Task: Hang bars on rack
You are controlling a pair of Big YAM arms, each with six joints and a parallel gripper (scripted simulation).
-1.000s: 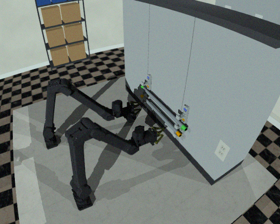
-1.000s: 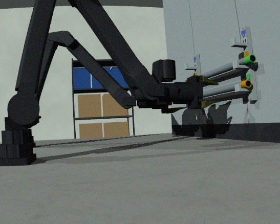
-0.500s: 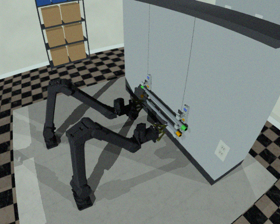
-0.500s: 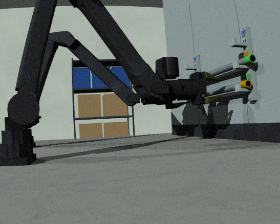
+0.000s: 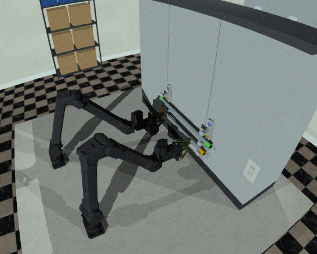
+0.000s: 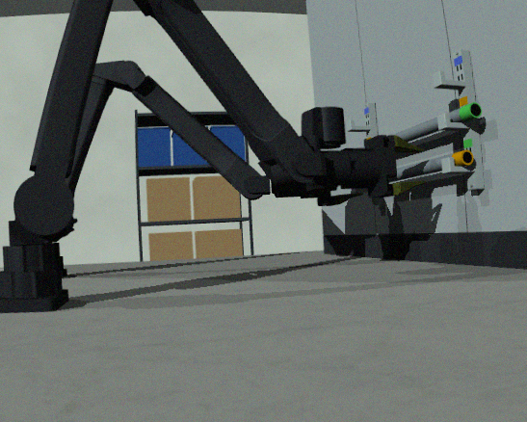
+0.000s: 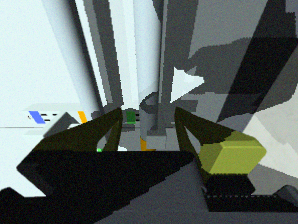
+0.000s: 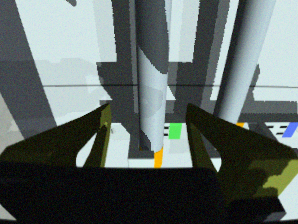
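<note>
Right now the green-ended bar is 70 mm ahead of my right hand, 130 mm to the left of it and 80 mm above it. Also, from my right hand: grey cabinet wall: 260 mm ahead, 140 mm to the left, 270 mm above; then orange-ended bar: 60 mm ahead, 140 mm to the left; then wall outlet: 30 mm ahead, 380 mm to the right, 120 mm above.
My left hand is 15 cm to the left of the orange-ended bar and 1 cm short of it. Round my left hand: green-ended bar 16 cm to the right, 8 cm above, 2 cm ahead; then grey cabinet wall 26 cm above, 21 cm ahead, 15 cm to the right; then wall outlet 67 cm to the right, 11 cm above, 2 cm behind.
</note>
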